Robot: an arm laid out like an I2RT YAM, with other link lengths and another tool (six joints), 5 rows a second.
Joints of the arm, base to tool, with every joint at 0 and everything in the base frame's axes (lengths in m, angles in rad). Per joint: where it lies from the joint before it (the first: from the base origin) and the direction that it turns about. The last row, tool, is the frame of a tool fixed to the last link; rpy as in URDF.
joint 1: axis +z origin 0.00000 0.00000 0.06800
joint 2: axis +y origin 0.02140 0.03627 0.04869
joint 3: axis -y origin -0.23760 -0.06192 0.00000
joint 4: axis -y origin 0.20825 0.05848 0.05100
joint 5: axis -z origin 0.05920 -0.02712 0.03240
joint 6: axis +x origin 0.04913 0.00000 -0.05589
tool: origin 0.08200 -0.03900 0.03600 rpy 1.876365 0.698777 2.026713
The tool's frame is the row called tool.
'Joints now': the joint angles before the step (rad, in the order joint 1, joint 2, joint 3, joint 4, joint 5, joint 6). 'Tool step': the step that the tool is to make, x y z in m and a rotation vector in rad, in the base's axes. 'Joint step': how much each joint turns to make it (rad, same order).
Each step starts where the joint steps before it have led.
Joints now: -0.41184 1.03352 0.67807 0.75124 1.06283 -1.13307
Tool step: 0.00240 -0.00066 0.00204 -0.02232 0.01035 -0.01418
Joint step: -0.00460 0.02362 -0.00619 0.07661 -0.00127 -0.05415
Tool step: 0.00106 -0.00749 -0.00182 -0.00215 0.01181 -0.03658
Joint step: -0.02740 0.03910 0.00609 0.04150 0.00531 -0.02096
